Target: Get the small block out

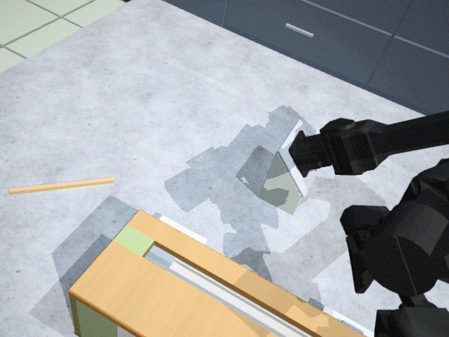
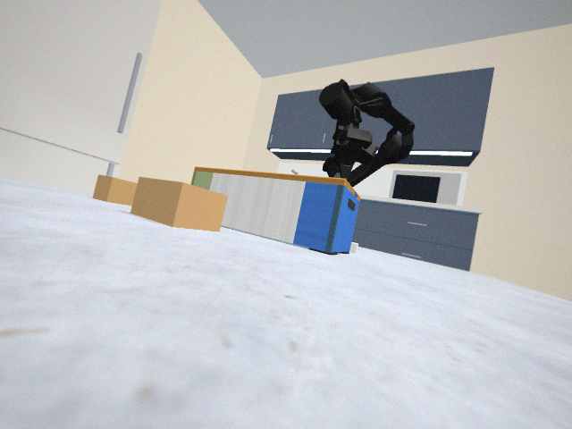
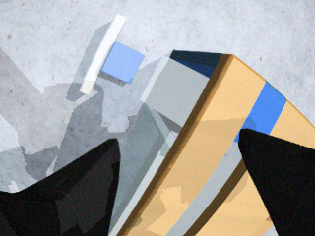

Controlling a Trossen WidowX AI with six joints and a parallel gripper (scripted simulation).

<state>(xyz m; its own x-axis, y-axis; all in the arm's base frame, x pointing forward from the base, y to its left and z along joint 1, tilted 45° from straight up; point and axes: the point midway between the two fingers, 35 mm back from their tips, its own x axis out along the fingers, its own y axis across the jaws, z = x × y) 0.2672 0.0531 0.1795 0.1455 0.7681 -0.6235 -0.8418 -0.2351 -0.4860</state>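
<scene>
My gripper tip is 130 mm above the light-blue block, 30 mm past it and 20 mm to the right of it. Also, from my gripper tip: box: 140 mm to the right, 90 mm below, 50 mm ahead; then thin wooden stick: 510 mm to the right, 150 mm below, 40 mm behind.
</scene>
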